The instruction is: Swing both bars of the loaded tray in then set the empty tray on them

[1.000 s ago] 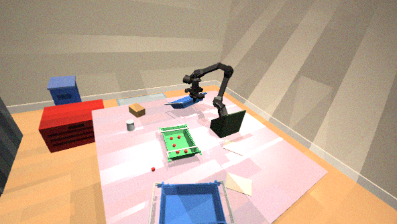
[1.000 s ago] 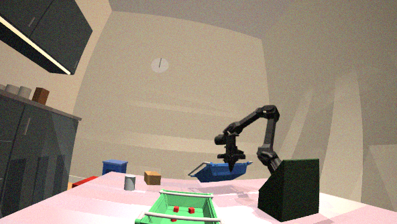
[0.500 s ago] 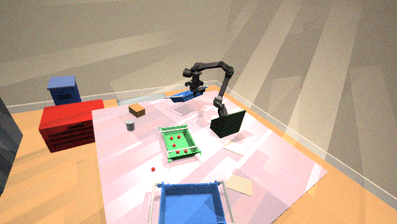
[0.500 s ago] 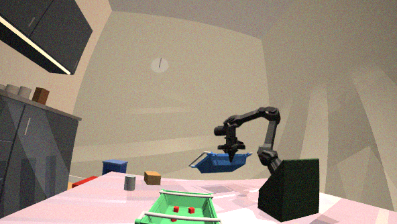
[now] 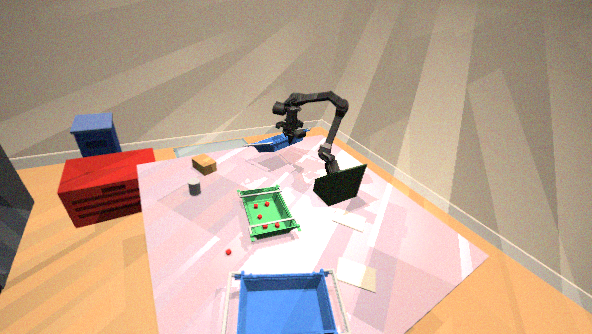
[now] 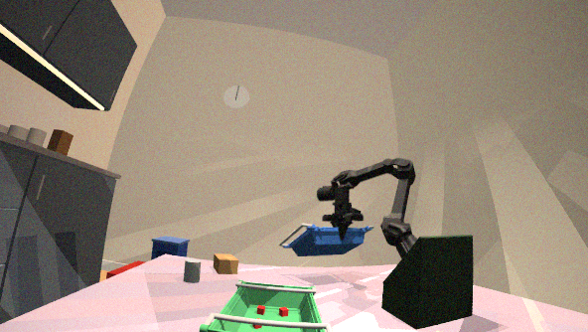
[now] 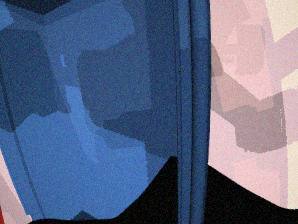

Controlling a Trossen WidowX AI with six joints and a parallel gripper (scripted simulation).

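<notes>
Now: the blue tray 20 mm ahead of my gripper tip, 80 mm to the right of it and 10 mm below it. Round my gripper tip: red block: 510 mm ahead, 420 mm to the left, 170 mm below; then brown block: 430 mm ahead, 190 mm to the right, 150 mm below.
</notes>
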